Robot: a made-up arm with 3 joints. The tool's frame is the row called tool.
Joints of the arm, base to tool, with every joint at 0 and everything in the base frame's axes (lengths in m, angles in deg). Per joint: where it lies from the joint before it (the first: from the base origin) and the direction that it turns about. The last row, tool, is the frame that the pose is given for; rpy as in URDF.
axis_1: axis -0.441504 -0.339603 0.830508 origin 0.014 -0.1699 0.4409
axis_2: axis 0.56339 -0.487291 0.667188 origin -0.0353 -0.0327 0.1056
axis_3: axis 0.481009 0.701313 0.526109 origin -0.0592 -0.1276 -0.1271
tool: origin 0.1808 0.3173 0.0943 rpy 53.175 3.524 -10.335
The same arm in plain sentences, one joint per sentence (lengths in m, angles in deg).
The arm has three revolute joints in a row. What follows holds with every joint at zero, and every direction is one of the base frame's. The first joint lies 0.014 m along +x and 0.1699 m along -y and 0.4409 m along +z from the base frame's origin and turns about the direction (-0.441504, -0.339603, 0.830508). The second joint lies 0.0353 m along -x and 0.0327 m along -y and 0.1056 m along +z from the first joint and turns about the direction (0.56339, -0.487291, 0.667188). The third joint lies 0.0592 m along -x and 0.1276 m along -y and 0.1271 m along -z from the second joint and turns about the direction (0.481009, 0.701313, 0.526109). The tool frame, which is the frame that the pose is given for, lies 0.1808 m along +x and 0.3173 m along +y and 0.0943 m along +z from the third joint; its axes are the base frame's turned by roll 53.17, pitch 3.52 and yaw -10.34 deg (as in URDF: about the fixed x, then y, then z).
